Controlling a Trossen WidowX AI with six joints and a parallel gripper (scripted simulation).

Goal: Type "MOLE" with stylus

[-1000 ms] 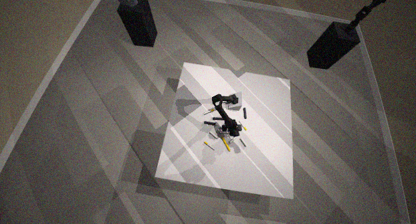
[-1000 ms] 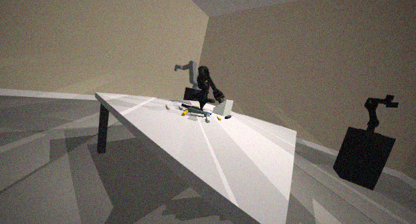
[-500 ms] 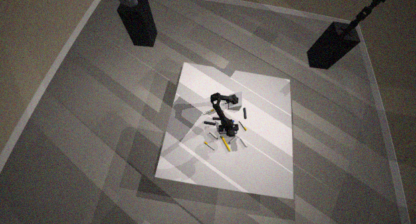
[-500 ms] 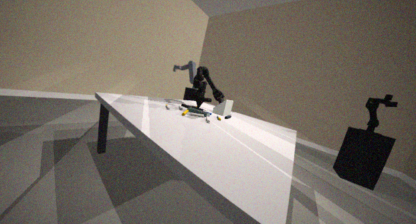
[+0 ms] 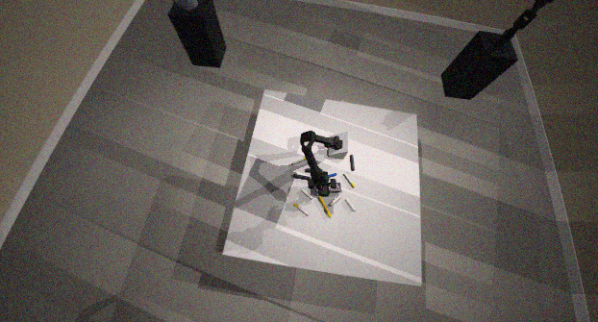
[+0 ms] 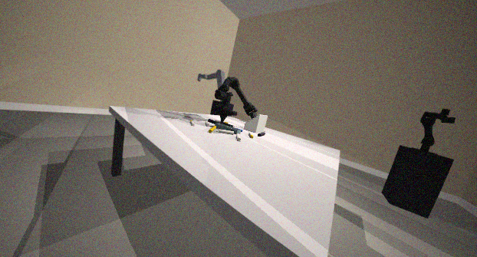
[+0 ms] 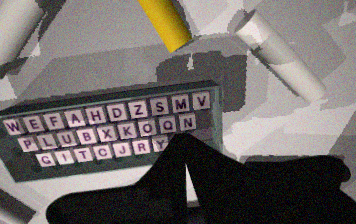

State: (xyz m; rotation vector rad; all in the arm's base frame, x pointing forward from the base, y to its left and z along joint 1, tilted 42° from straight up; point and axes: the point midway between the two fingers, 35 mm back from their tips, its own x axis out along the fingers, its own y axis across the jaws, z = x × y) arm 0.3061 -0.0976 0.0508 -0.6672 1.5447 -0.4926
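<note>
Right now my gripper tip is 90 mm past the blue stylus, 40 mm to the right of it and 30 mm above it. Also, from my gripper tip: yellow pencil: 130 mm ahead, 40 mm to the left, 30 mm below.
</note>
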